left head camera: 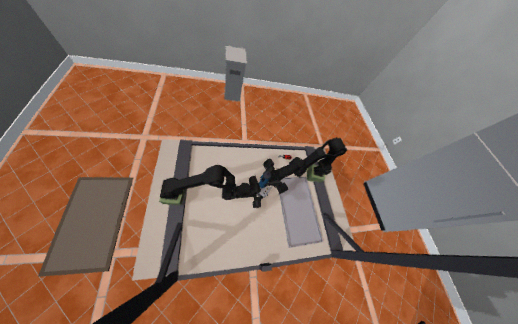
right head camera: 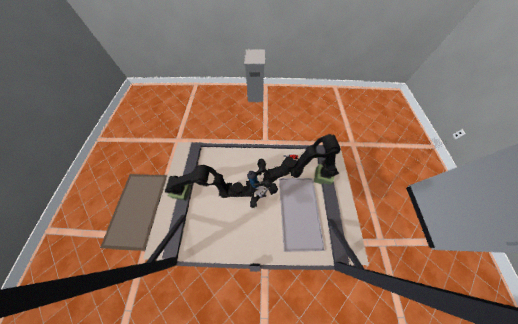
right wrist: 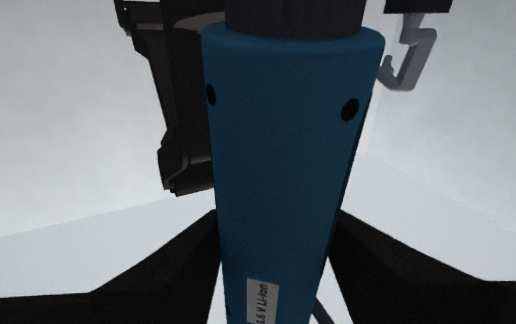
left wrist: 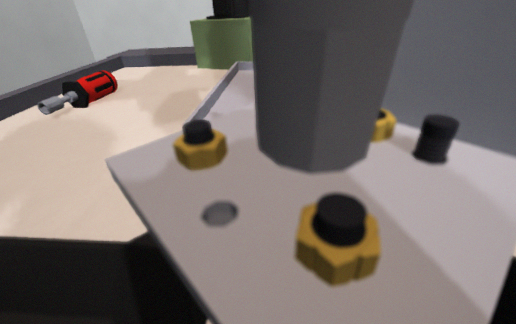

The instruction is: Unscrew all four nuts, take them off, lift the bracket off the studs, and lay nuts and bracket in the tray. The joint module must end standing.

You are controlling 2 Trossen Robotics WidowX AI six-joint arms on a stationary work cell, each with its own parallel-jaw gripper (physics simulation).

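Where they show: left gripper, between the fingertips: [left head camera: 266, 190] [right head camera: 266, 191]; right gripper, between the fingertips: [left head camera: 262, 181] [right head camera: 251, 181] [right wrist: 271, 216]; left arm's base, origin of its link: [left head camera: 172, 193] [right head camera: 178, 189]; right arm's base, origin of its link: [left head camera: 318, 171] [right head camera: 326, 173] [left wrist: 233, 17].
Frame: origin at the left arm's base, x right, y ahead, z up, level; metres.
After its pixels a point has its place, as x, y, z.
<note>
The grey bracket plate [left head camera: 265, 192] @(-0.067, 0.504, 0.004) [right head camera: 261, 192] @(-0.068, 0.497, 0.001) [left wrist: 165, 175] @(-0.114, 0.475, 0.003) has yellow nuts on three studs: a left nut [left wrist: 200, 157] @(-0.107, 0.479, 0.006), a near nut [left wrist: 336, 261] and a far nut [left wrist: 384, 126] @(-0.070, 0.498, 0.007). A fourth stud [left wrist: 432, 139] @(-0.061, 0.492, 0.008) is bare. A grey socket [left wrist: 315, 100] stands over the plate between the nuts. My left gripper [left head camera: 262, 193] @(-0.094, 0.523, -0.041) [right head camera: 257, 192] @(-0.094, 0.523, -0.041) is shut on the joint module, which is mostly hidden under the bracket. My right gripper [left head camera: 268, 178] @(-0.070, 0.444, 0.167) [right head camera: 258, 176] @(-0.070, 0.444, 0.167) [right wrist: 271, 216] @(-0.070, 0.444, 0.167) is shut on a blue electric screwdriver [right wrist: 280, 150] @(-0.091, 0.475, 0.118). The tray [left head camera: 302, 220] @(0.064, 0.764, -0.059) [right head camera: 302, 220] @(0.041, 0.760, -0.059) [left wrist: 225, 102] @(-0.194, 0.676, -0.059) lies right of the grippers in the head views.
A red-handled nut driver [left head camera: 287, 157] @(-0.362, 0.671, -0.040) [right head camera: 293, 157] @(-0.360, 0.674, -0.039) [left wrist: 98, 87] @(-0.356, 0.670, -0.046) lies near the table's far edge. The two arms meet closely over the table [left head camera: 225, 245] @(0.226, 0.314, -0.063) [right head camera: 225, 240] @(0.220, 0.342, -0.063). Dark frame rails [left head camera: 250, 146] @(-0.406, 0.394, -0.047) [right head camera: 255, 146] @(-0.408, 0.398, -0.047) border it.
</note>
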